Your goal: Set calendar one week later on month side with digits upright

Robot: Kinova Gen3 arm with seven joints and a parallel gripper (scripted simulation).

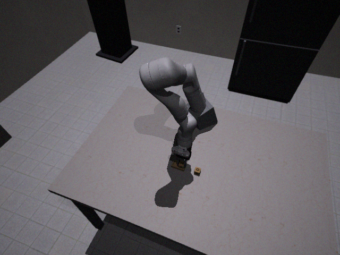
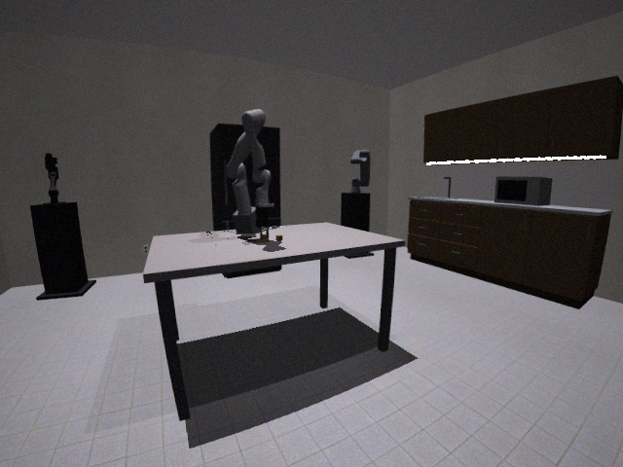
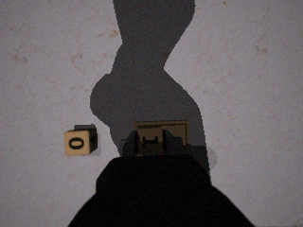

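My hand is 2 cm to the left of the wooden tray and 3 cm above it. The rest, counted from my hand: wooden cube 1 cm below.
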